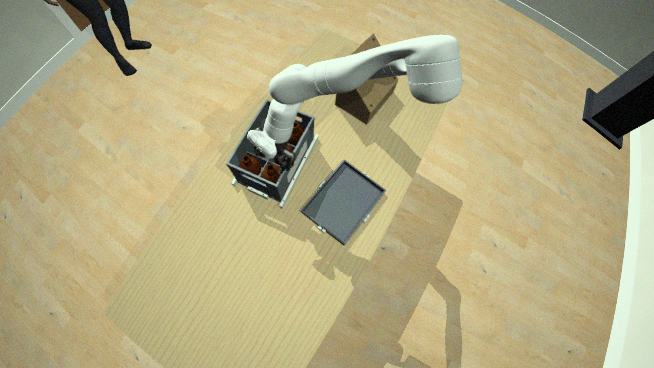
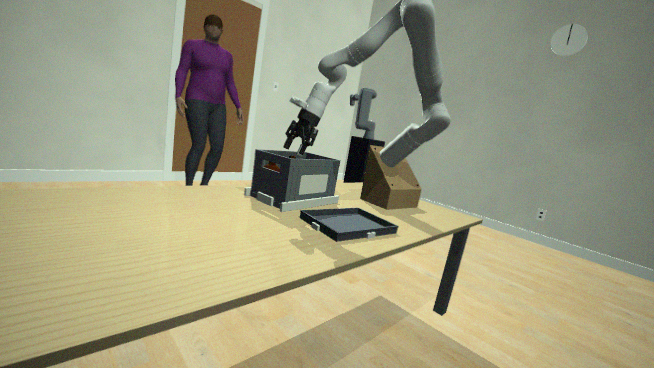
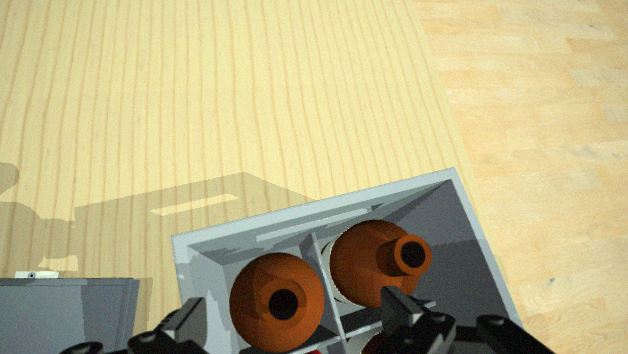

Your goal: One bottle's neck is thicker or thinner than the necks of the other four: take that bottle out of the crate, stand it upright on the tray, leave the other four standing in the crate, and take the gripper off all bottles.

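Places are measured from the arm's base along level axes (x ahead, y left, z up), in centimetres.
Where they show: gripper, fingertip midpoint: [image 1: 268, 162] [image 2: 292, 151] [image 3: 295, 311]; arm's base, link origin: [image 2: 387, 159].
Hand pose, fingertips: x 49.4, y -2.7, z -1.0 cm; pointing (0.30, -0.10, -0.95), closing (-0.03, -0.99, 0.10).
Things, the pixels of their top centre, and the offset from my fingertips. Level surfaces: height alone.
- grey crate, top centre: [image 1: 270, 139] [image 2: 299, 155] dx -7.3, dy -5.4, dz -1.5 cm
- bottle, top centre: [image 1: 295, 124] dx -16.7, dy -2.9, dz -2.8 cm
- table, surface height: dz -19.1 cm
The grey crate [image 1: 270, 189] [image 2: 272, 185] [image 3: 310, 206] holds brown bottles standing in compartments. Two show at its near end: one [image 1: 271, 173] [image 3: 250, 305] on the tray side, and one [image 1: 249, 165] [image 3: 357, 260] beside it. Another bottle [image 1: 296, 131] shows near the far end. Parts of others are hidden by the arm and fingers. I cannot tell which neck differs. My gripper [image 1: 285, 159] [image 2: 294, 149] [image 3: 295, 311] is open and empty, tilted, with its fingertips close to the height of the crate's rim. The dark tray [image 1: 345, 200] [image 2: 350, 222] [image 3: 40, 315] is empty.
Pale strips [image 1: 300, 172] [image 2: 310, 203] edge the crate's base. A brown wedge-shaped block [image 1: 370, 97] [image 2: 392, 192] stands beyond the crate, near the arm's base. A person [image 1: 102, 30] [image 2: 207, 75] stands behind the table [image 1: 200, 280] [image 2: 125, 250].
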